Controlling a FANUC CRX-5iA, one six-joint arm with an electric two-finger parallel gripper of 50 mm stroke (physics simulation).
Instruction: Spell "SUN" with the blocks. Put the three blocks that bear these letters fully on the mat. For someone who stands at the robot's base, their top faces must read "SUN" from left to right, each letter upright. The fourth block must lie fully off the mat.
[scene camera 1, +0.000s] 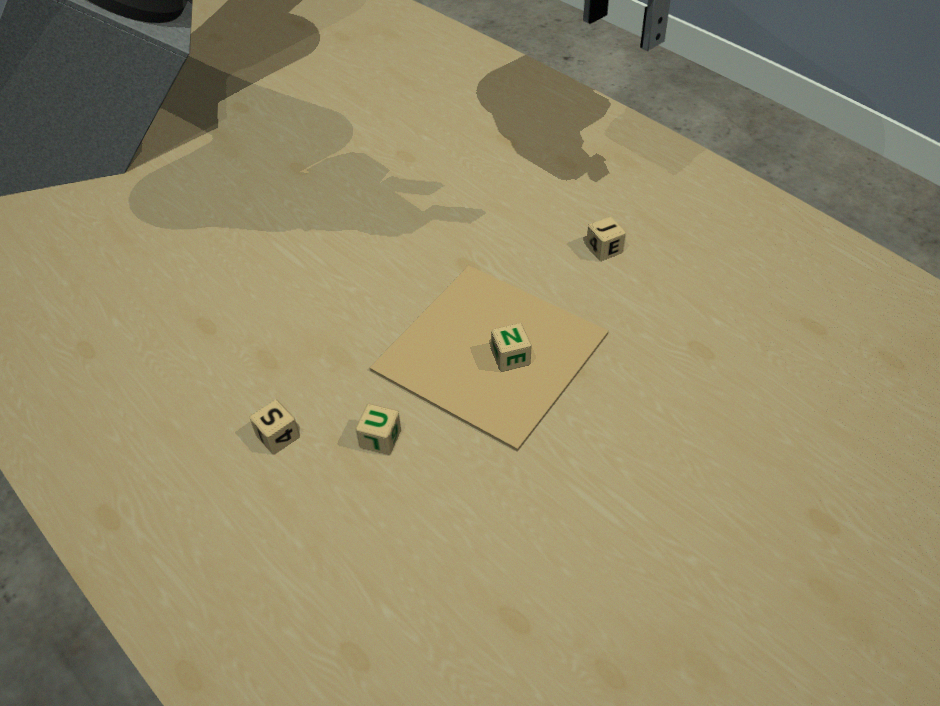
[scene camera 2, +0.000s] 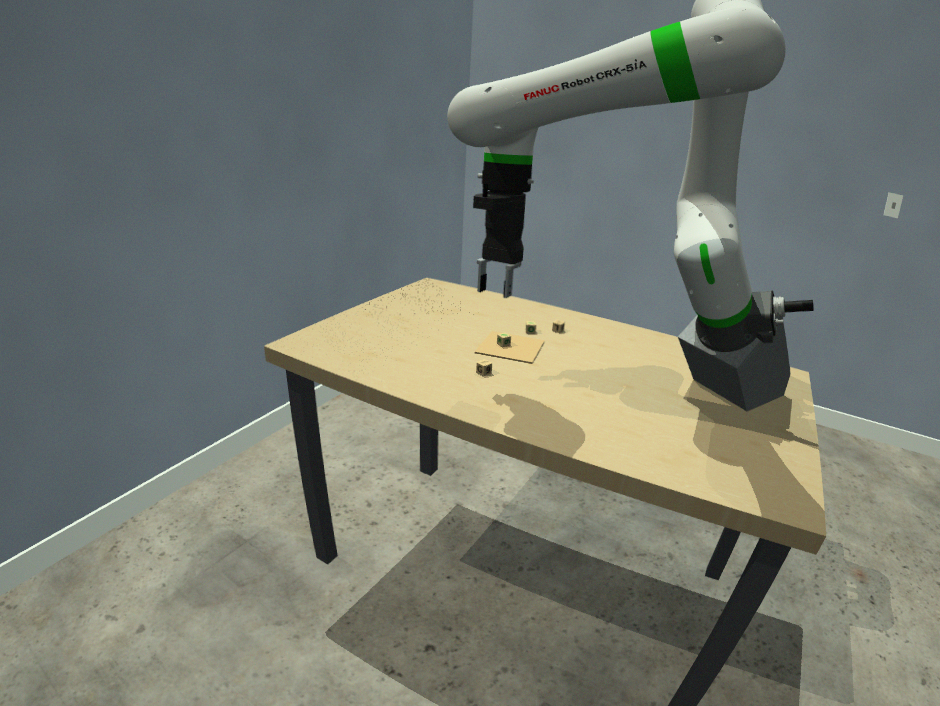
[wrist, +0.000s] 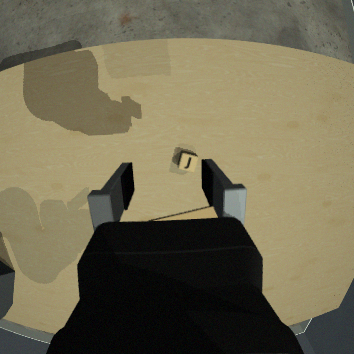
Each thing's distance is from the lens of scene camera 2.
my gripper (scene camera 2: 494, 293): 1.05 m
mat (scene camera 2: 524, 349): 1.29 m
